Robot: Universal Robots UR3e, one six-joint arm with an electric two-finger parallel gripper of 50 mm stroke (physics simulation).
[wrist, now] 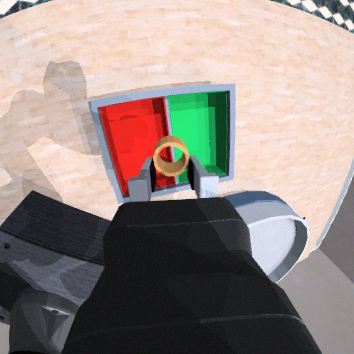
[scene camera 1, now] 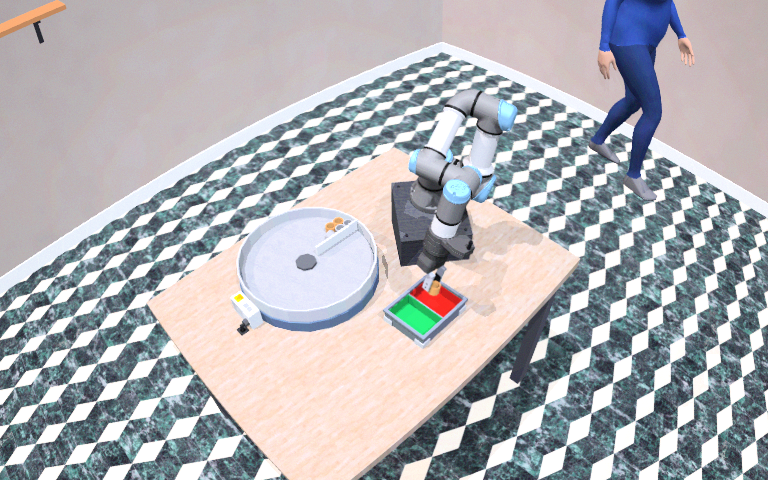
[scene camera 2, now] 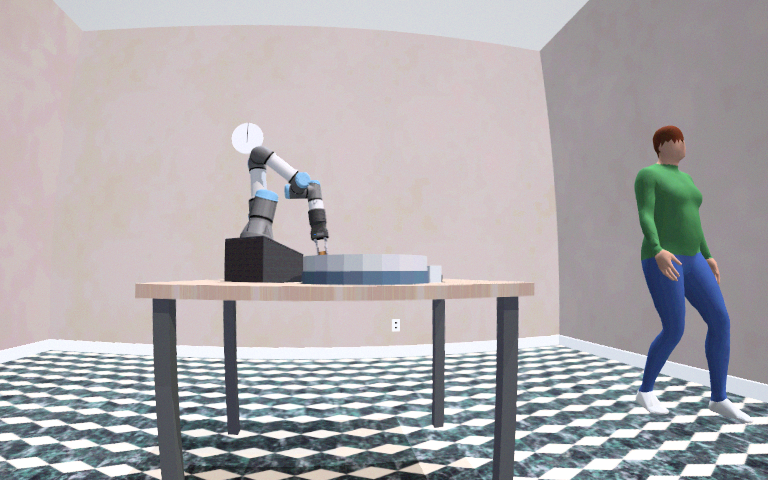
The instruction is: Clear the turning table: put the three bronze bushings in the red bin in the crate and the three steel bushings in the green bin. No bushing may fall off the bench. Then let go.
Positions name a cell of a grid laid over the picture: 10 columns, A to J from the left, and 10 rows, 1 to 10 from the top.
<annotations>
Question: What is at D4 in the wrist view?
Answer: A crate.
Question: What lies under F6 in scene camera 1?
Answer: The gripper.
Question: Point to a turning table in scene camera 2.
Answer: E6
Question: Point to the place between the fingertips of the gripper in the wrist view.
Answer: E5
</annotations>
